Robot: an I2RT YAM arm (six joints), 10 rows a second.
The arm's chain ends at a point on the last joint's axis. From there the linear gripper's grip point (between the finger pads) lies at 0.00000 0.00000 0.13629 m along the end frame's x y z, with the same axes.
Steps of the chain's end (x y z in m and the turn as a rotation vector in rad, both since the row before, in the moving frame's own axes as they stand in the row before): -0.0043 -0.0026 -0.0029 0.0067 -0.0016 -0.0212; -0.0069 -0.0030 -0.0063 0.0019 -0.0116 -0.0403; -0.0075 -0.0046 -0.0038 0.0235 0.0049 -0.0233; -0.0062 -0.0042 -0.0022 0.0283 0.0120 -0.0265; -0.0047 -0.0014 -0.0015 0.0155 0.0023 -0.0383; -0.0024 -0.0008 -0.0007 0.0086 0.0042 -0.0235
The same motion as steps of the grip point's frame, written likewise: -0.0045 -0.0035 -0.0029 0.0067 -0.0016 -0.0212; -0.0085 -0.0032 -0.0063 0.0019 -0.0116 -0.0403; -0.0069 -0.0078 -0.0038 0.0235 0.0049 -0.0233; -0.0046 -0.0081 -0.0023 0.0283 0.0120 -0.0265; -0.0044 -0.0035 -0.0015 0.0155 0.0023 -0.0383; -0.0018 -0.0020 -0.0007 0.0086 0.0042 -0.0235
